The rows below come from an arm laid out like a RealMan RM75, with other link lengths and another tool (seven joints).
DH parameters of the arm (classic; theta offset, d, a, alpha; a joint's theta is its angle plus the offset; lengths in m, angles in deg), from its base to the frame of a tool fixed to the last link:
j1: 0 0.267 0 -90
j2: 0 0 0 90
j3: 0 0.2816 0 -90
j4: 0 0 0 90
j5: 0 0.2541 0 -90
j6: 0 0 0 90
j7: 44 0.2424 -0.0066 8.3
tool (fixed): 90 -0.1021 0 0
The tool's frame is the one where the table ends.
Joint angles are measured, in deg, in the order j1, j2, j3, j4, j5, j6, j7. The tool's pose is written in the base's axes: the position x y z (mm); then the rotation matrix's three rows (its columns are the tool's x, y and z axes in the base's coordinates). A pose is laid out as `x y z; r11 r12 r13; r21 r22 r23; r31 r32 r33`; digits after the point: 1 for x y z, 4 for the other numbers.
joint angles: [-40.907, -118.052, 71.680, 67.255, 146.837, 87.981, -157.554]
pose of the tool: -190.7 421.1 23.4; 0.0966 -0.9144 -0.3931; -0.9168 -0.2356 0.3226; -0.3876 0.3293 -0.8610
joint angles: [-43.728, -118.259, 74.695, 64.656, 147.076, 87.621, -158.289]
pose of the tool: -177.0 423.6 7.1; 0.0598 -0.9084 -0.4137; -0.9369 -0.1941 0.2909; -0.3446 0.3702 -0.8627
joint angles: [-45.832, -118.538, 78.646, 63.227, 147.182, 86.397, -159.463]
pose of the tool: -163.1 424.3 -9.3; 0.0107 -0.9008 -0.4340; -0.9486 -0.1465 0.2806; -0.3163 0.4087 -0.8561
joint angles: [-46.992, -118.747, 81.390, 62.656, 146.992, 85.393, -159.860]
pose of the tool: -153.9 423.9 -20.0; -0.0300 -0.8968 -0.4415; -0.9542 -0.1058 0.2797; -0.2975 0.4297 -0.8526
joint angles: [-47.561, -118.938, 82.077, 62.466, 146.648, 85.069, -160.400]
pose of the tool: -148.5 423.8 -24.1; -0.0354 -0.8985 -0.4375; -0.9553 -0.0982 0.2789; -0.2936 0.4278 -0.8549
